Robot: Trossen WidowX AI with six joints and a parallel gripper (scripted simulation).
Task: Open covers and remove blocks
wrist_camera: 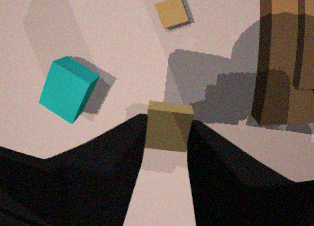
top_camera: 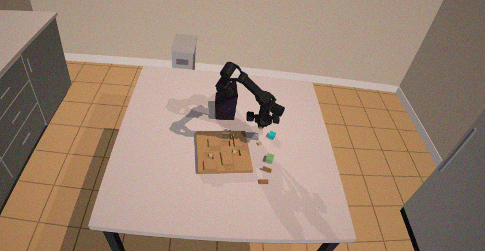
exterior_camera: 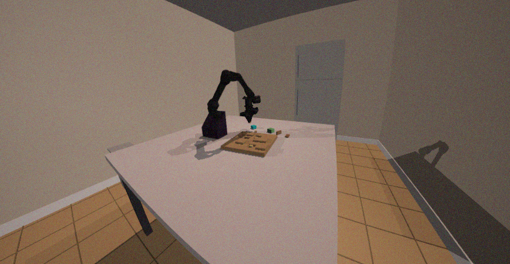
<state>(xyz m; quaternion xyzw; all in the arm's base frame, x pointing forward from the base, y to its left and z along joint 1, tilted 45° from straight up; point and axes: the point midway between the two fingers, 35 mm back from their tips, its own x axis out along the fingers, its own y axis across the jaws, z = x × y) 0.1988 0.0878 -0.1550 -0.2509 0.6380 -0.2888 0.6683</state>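
Now: the cyan block 80 mm to the left of my gripper tip, 70 mm below it and 10 mm behind it. From my gripper tip the other things lie so: dark brown block (250 mm ahead, 70 mm below, 20 mm to the left); green block (180 mm ahead, 70 mm below, 50 mm to the left).
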